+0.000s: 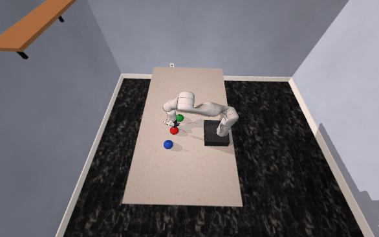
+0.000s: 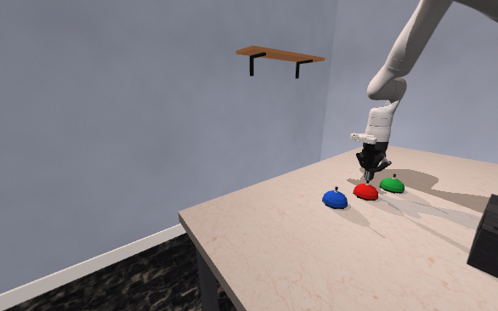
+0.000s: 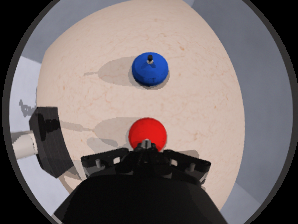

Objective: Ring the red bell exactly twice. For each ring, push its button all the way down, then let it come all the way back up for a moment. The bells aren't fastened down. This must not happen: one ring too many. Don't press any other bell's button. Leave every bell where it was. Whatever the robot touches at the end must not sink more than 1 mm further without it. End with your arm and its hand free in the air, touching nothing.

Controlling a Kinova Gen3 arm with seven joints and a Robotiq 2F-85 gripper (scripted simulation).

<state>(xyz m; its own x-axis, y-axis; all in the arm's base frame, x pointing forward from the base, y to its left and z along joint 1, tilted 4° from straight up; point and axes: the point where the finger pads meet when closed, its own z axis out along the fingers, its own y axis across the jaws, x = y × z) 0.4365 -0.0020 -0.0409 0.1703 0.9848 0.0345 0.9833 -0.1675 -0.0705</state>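
The red bell is 50 mm below my hand. Round my hand: blue bell (150 mm to the left, 50 mm below, 30 mm ahead); then green bell (150 mm to the right, 50 mm below, 30 mm behind).
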